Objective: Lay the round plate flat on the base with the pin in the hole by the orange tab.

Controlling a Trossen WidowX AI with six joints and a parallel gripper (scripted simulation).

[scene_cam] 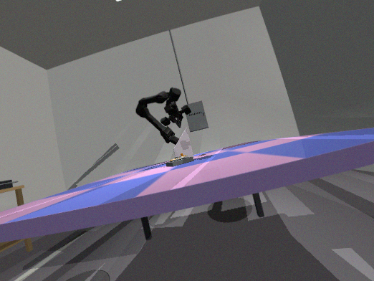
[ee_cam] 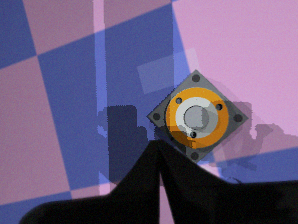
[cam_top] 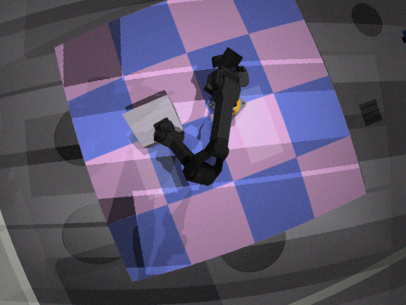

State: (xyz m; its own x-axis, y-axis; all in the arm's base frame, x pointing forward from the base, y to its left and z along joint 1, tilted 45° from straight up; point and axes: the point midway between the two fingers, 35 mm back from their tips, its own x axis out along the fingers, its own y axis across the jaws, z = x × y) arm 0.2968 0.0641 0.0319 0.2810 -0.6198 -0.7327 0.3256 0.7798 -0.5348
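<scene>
My gripper tip is 1 cm past the square base, 5 cm to the left of it and 18 cm above it.
</scene>
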